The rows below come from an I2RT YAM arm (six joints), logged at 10 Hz.
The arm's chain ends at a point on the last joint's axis. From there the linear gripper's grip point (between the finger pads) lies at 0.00 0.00 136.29 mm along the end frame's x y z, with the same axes.
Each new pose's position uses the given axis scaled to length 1; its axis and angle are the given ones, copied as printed.
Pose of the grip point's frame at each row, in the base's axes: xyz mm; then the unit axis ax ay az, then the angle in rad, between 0 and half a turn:
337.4, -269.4, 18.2, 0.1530, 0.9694, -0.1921, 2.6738
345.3, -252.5, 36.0, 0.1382, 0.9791, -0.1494, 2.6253
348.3, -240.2, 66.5, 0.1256, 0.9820, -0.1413, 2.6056
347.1, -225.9, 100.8, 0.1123, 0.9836, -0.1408, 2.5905
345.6, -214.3, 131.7, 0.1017, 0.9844, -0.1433, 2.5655
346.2, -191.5, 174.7, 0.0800, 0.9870, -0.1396, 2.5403
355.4, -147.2, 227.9, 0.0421, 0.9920, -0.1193, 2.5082
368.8, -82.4, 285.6, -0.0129, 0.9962, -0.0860, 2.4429
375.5, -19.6, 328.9, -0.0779, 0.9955, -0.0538, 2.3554
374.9, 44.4, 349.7, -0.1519, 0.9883, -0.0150, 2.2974
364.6, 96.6, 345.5, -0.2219, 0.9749, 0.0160, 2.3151
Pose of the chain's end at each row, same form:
285.4, -212.0, 130.3, 0.1530, 0.9694, -0.1921, 2.6738
284.7, -205.9, 148.8, 0.1382, 0.9791, -0.1494, 2.6253
284.5, -196.3, 178.6, 0.1256, 0.9820, -0.1413, 2.6056
280.9, -182.9, 211.9, 0.1123, 0.9836, -0.1408, 2.5905
276.2, -171.4, 240.8, 0.1017, 0.9844, -0.1433, 2.5655
272.9, -151.1, 282.2, 0.0800, 0.9870, -0.1396, 2.5403
276.6, -114.7, 334.3, 0.0421, 0.9920, -0.1193, 2.5082
281.2, -62.9, 388.2, -0.0129, 0.9962, -0.0860, 2.4429
278.5, -14.7, 424.5, -0.0779, 0.9955, -0.0538, 2.3554
273.7, 32.3, 440.2, -0.1519, 0.9883, -0.0150, 2.2974
267.7, 70.8, 437.8, -0.2219, 0.9749, 0.0160, 2.3151

